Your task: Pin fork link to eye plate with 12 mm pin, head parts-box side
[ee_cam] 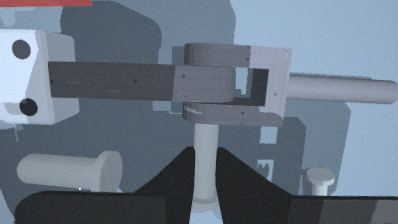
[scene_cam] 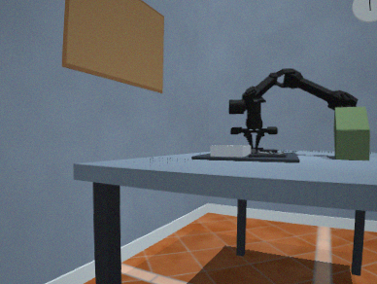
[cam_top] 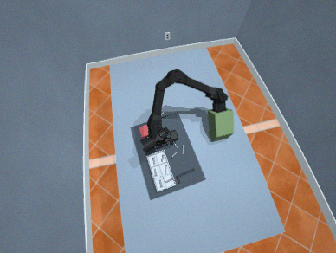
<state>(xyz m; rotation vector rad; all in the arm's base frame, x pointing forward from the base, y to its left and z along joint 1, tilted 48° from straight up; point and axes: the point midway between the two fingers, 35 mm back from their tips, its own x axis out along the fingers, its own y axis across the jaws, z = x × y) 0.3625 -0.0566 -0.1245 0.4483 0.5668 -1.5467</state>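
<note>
Now: the eye plate 20 mm ahead of my hand, 40 mm to the right of it and 30 mm below it. Also, from my hand: thick headed pin: 70 mm ahead, 10 mm to the left, 30 mm below; dark mat: 60 mm to the left, 50 mm below; thin headed pin: 70 mm behind, 30 mm to the left, 40 mm below.
</note>
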